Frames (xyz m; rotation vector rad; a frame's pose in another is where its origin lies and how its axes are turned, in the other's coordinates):
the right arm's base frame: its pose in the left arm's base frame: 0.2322 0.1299 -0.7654 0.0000 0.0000 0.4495
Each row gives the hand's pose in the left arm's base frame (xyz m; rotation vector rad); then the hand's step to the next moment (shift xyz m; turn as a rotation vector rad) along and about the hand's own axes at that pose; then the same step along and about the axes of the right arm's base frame.
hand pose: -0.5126 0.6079 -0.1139 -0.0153 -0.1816 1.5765
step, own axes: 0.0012 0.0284 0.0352 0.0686 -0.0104 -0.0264
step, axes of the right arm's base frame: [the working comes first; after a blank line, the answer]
step, axes of the left arm's base frame: -0.0326 -0.0026 0.0313 0.0125 0.0710 -0.0176

-0.0305 0.0118 0.0313 0.0421 0.0586 -0.0176
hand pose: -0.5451 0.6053 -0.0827 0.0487 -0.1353 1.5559
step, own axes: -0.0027 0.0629 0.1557 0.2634 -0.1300 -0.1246
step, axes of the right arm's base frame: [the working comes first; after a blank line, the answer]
step, axes of the left arm's base frame: -0.0715 -0.0199 0.1507 0.1392 0.2741 -0.0856

-0.0730 0.0132 0.1507 0.2444 0.1864 -0.0856
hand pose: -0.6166 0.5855 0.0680 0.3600 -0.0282 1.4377
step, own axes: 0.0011 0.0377 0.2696 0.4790 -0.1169 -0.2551
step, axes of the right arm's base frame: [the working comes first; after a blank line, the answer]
step, axes of the left arm's base frame: 0.0164 -0.0654 0.2638 0.1315 0.5164 -0.1557

-0.0137 -0.0660 0.2638 0.3429 0.4079 -0.1557
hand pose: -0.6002 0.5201 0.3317 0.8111 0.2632 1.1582
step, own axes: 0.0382 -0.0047 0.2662 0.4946 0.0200 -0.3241
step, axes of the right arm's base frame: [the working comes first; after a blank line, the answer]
step, axes of the left arm's base frame: 0.1721 -0.0816 0.1899 0.0012 0.5820 -0.1063

0.1196 -0.1483 0.1899 0.2540 0.5237 -0.1063
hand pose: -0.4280 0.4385 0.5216 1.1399 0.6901 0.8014
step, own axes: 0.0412 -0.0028 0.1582 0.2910 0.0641 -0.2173
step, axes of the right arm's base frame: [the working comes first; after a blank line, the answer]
step, axes of the left arm's base frame: 0.1520 -0.0465 0.0382 -0.0312 0.3669 -0.0198

0.1167 -0.1079 0.0382 0.1313 0.3441 -0.0198
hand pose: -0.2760 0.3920 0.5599 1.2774 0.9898 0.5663
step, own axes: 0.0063 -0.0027 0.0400 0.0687 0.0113 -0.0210
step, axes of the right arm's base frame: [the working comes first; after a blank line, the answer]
step, axes of the left arm's base frame: 0.0368 -0.0163 -0.0051 0.0179 0.0699 -0.0088

0.0261 -0.0307 -0.0051 0.0465 0.0552 -0.0088
